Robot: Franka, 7 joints.
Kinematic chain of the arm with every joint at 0, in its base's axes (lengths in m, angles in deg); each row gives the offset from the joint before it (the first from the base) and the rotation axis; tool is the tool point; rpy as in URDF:
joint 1: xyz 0 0 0.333 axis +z
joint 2: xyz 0 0 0 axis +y
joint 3: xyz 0 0 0.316 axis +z
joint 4: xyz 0.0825 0 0 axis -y
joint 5: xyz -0.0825 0 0.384 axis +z
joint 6: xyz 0 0 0 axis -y
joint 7: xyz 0.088 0 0 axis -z
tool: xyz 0 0 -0.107 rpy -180 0 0
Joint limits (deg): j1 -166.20..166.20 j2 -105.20..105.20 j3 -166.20..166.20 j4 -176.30..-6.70 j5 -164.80..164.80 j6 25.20..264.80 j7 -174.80..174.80
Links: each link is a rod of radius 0.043 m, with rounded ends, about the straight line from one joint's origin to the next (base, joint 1, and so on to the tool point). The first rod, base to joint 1, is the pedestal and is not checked.
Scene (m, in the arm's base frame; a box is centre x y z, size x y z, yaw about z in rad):
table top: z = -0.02
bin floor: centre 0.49 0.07 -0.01 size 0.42 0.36 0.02 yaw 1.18
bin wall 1: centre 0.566 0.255 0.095 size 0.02 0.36 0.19 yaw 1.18
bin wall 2: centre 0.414 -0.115 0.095 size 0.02 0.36 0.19 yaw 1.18
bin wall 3: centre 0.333 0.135 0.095 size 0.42 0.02 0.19 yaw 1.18
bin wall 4: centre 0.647 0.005 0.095 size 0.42 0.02 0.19 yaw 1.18
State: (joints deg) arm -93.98 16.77 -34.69 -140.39 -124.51 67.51 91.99
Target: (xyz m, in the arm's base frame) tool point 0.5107 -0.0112 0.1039
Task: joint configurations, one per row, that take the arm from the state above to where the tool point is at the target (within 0.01 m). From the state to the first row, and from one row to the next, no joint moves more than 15 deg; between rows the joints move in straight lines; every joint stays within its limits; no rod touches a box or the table.
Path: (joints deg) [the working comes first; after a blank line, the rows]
Joints at the target: -25.78 41.51 31.18 -131.86 -138.45 83.17 91.99
Straight joint move there: touches bin wall 2.

1: -80.17 15.45 -20.86 -140.37 -126.66 68.44 91.99
2: -66.35 14.14 -7.03 -140.35 -128.82 69.36 91.99
3: -52.54 12.82 6.80 -140.34 -130.97 70.29 91.99
4: -38.72 11.50 20.63 -140.32 -133.12 71.21 91.99
5: -24.91 10.19 34.46 -140.30 -135.27 72.14 91.99
6: -25.20 20.63 33.37 -137.49 -136.33 75.82 91.99
7: -25.49 31.07 32.28 -134.67 -137.39 79.49 91.99
8: -25.78 41.51 31.18 -131.86 -138.45 83.17 91.99

